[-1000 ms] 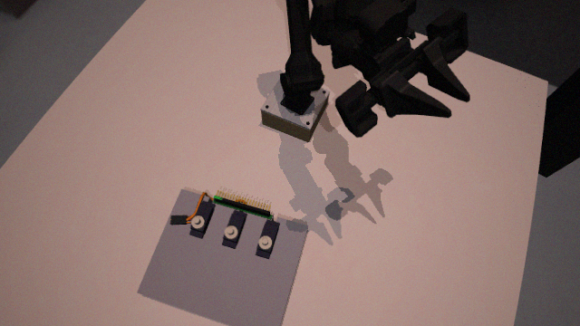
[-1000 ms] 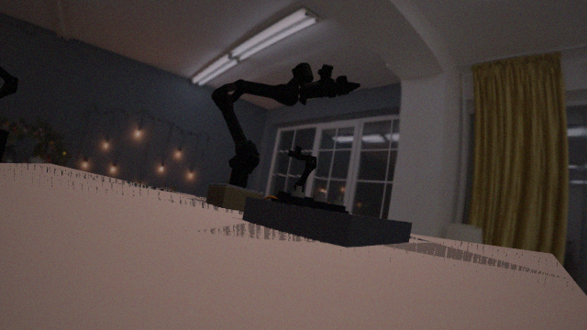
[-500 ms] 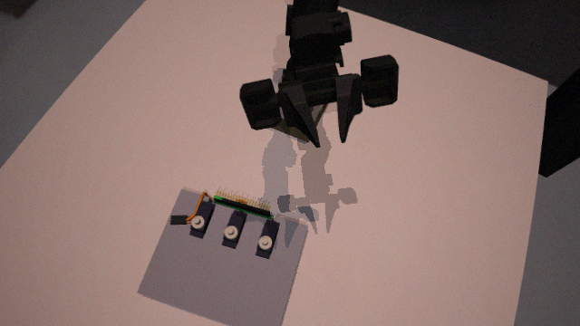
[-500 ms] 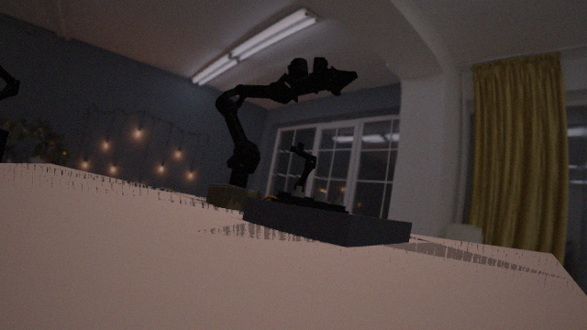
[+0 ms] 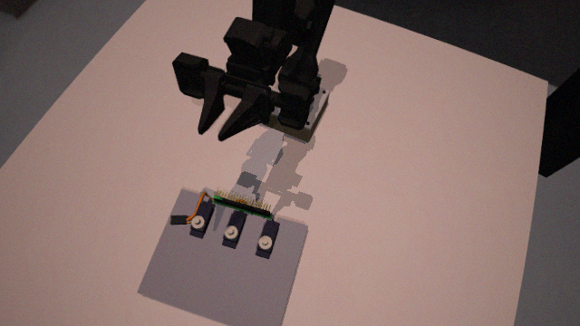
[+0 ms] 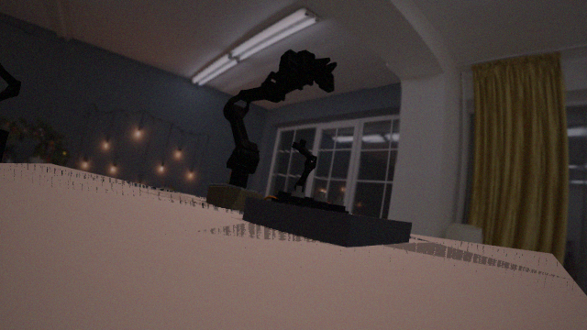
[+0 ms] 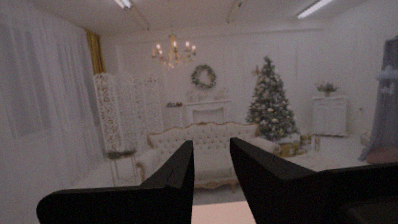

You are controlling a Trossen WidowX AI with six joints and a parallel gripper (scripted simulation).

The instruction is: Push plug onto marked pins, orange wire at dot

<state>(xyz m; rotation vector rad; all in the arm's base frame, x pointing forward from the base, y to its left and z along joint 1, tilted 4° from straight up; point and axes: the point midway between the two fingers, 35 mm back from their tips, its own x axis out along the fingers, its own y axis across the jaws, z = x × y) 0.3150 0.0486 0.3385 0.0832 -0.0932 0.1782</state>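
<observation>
Right now the bright green band is 360 mm below my gripper tip, 70 mm to the right of it and 10 mm behind it. Also, from my gripper tip: grey holder plate: 410 mm below, 130 mm ahead, 20 mm to the left; then dot: 360 mm below, 70 mm to the right, 10 mm behind.
</observation>
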